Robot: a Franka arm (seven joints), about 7 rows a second.
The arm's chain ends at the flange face. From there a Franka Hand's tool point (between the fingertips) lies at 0.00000 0.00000 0.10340 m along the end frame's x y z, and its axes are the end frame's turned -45 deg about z.
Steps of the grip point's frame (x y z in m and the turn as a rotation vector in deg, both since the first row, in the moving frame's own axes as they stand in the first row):
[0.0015 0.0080 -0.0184 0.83 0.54 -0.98]
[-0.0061 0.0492 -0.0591 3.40 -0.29 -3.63]
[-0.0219 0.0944 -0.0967 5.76 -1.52 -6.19]
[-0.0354 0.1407 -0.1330 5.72 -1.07 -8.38]
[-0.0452 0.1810 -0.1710 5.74 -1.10 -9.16]
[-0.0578 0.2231 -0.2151 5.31 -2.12 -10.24]
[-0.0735 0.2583 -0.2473 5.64 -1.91 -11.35]
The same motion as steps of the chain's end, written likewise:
[0.0071 0.0063 -0.0184 0.97 -0.21 -0.98]
[0.0353 0.0429 -0.0589 2.20 -2.61 -3.63]
[0.0608 0.0871 -0.0961 3.00 -5.15 -6.19]
[0.0835 0.1298 -0.1325 3.29 -4.80 -8.38]
[0.1052 0.1651 -0.1705 3.28 -4.84 -9.16]
[0.1267 0.2018 -0.2146 2.26 -5.25 -10.24]
[0.1407 0.2384 -0.2467 2.64 -5.34 -11.35]

